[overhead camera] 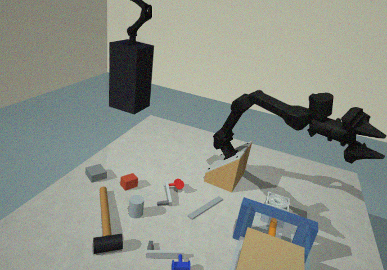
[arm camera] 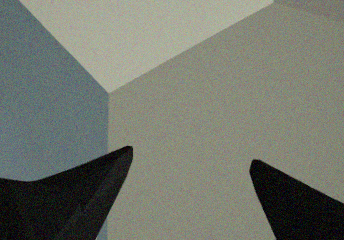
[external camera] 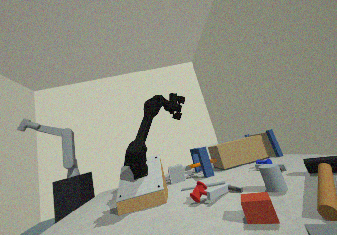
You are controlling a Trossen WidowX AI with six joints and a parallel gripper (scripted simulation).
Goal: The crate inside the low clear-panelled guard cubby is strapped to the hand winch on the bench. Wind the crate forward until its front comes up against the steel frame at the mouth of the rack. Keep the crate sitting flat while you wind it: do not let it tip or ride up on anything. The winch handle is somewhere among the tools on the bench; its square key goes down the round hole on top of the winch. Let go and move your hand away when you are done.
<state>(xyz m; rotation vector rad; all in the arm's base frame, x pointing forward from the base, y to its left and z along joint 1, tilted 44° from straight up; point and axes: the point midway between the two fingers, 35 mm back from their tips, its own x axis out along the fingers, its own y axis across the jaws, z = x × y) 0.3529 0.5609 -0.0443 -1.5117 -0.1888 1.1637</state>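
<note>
Right now the red-knobbed crank handle is 80 mm behind my gripper tip, 640 mm to the right of it and 480 mm below it. Round my gripper tip: blue steel frame 30 mm behind, 200 mm to the right, 400 mm below; then blue grip 230 mm ahead, 440 mm to the right, 490 mm below; then winch 200 mm behind, 220 mm to the right, 470 mm below.
</note>
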